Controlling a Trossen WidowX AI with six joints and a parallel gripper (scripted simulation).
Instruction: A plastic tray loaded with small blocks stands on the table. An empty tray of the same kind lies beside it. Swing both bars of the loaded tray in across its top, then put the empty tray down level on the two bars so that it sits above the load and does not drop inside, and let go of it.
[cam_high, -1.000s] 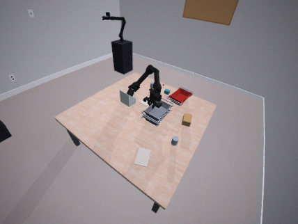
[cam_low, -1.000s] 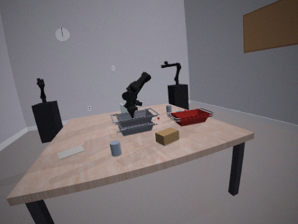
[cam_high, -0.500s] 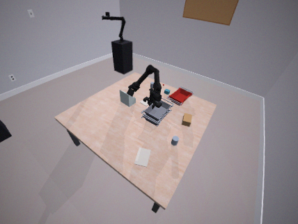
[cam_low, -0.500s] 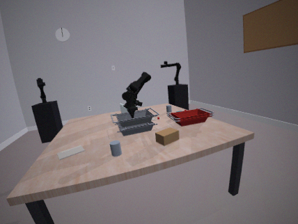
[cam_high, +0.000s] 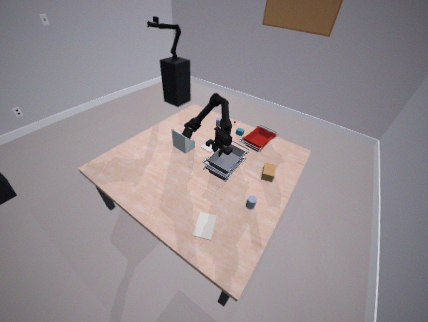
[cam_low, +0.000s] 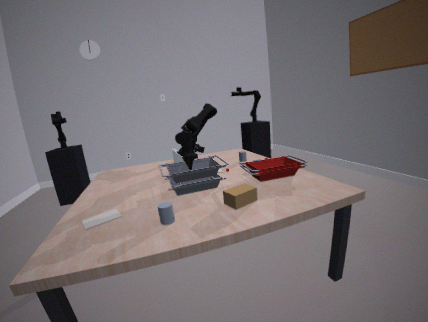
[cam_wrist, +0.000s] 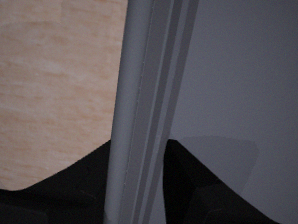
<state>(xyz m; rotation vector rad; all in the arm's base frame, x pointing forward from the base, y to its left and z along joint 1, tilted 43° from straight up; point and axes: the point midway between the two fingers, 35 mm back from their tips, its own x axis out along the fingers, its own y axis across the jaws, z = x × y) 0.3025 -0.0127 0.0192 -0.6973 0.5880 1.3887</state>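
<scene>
My gripper tip is 70 mm short of the grey tray and 30 mm below it. Also, from my gripper tip: tan box (340 mm ahead, 140 mm to the left, 60 mm below); then teal block (460 mm to the left, 70 mm behind, 60 mm below).
</scene>
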